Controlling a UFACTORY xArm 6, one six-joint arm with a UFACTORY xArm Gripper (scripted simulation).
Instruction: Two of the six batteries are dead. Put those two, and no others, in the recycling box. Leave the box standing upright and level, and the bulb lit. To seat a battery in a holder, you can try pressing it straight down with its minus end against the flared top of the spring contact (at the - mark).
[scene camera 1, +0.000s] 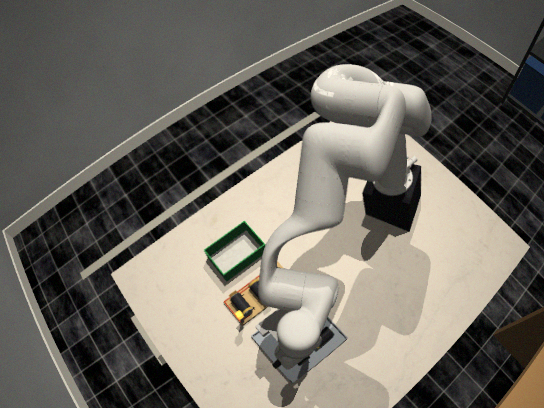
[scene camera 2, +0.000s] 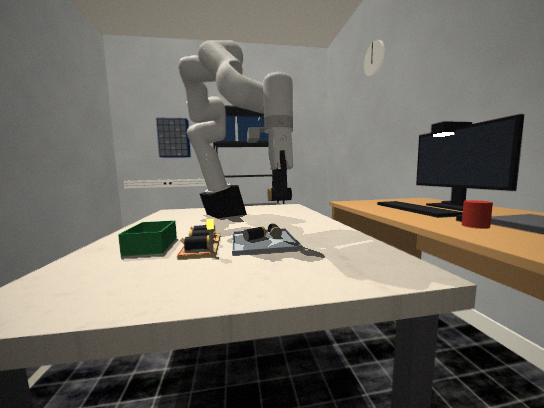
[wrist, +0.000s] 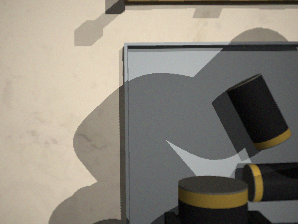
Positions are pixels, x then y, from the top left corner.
Scene:
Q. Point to a grey tray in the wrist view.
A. At 180, 122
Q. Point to a battery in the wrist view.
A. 252, 99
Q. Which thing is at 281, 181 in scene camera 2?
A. My gripper.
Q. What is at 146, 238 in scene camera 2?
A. A green recycling box.

